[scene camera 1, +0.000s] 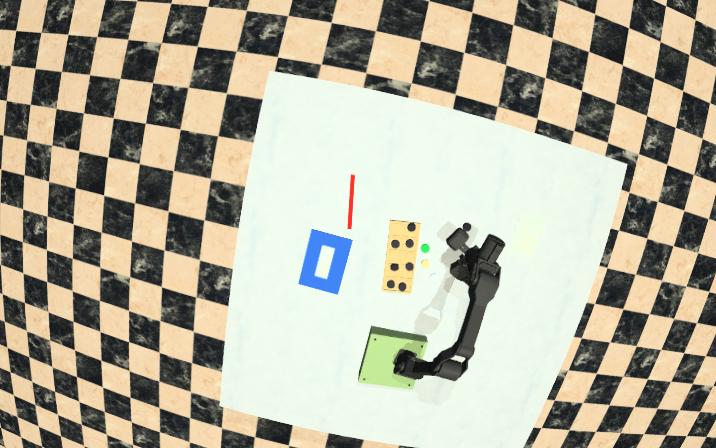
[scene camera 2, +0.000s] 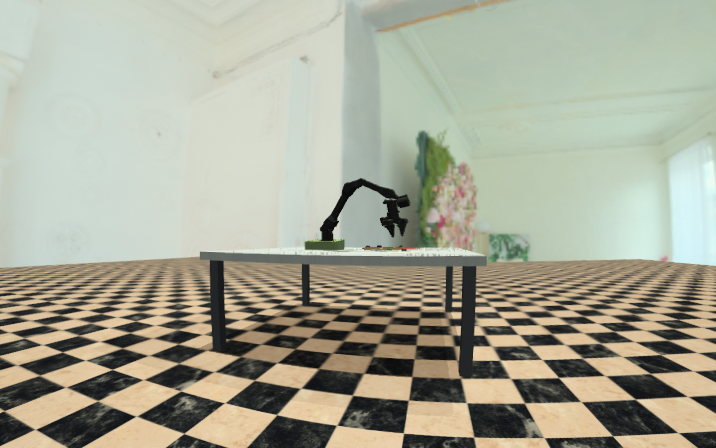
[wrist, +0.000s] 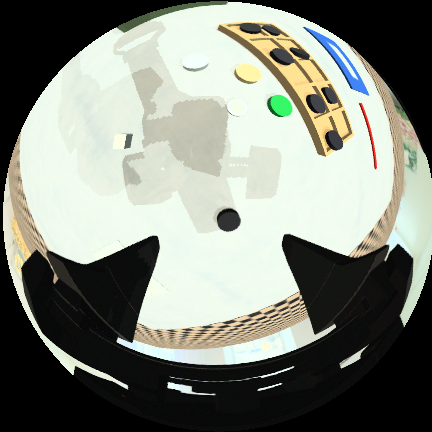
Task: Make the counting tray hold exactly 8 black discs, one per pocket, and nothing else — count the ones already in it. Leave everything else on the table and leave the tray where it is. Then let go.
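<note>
The tan counting tray (scene camera 1: pixel 397 227) (wrist: pixel 312 75) holds several black discs, in three pairs and one single disc (scene camera 1: pixel 411 227) (wrist: pixel 333 140) in the end row farthest from the arm's base. The pocket beside that single disc is empty. A loose black disc (scene camera 1: pixel 466 226) (wrist: pixel 228 220) lies on the table to the right of the tray in scene camera 1. My gripper (scene camera 1: pixel 473 256) (scene camera 2: pixel 397 234) (wrist: pixel 221 241) is open and empty, pointing down above the table near this loose disc. In the wrist view the disc shows slightly above the line between the fingertips.
Beside the tray lie a green disc (scene camera 1: pixel 425 248) (wrist: pixel 280 106), a yellow disc (scene camera 1: pixel 425 263) (wrist: pixel 248 73) and white discs (wrist: pixel 195 62) (wrist: pixel 237 107). A small block (wrist: pixel 122 141), blue frame (scene camera 1: pixel 306 269) (wrist: pixel 356 86), red strip (scene camera 1: pixel 351 203) (wrist: pixel 370 135) and green base plate (scene camera 1: pixel 377 364) also show.
</note>
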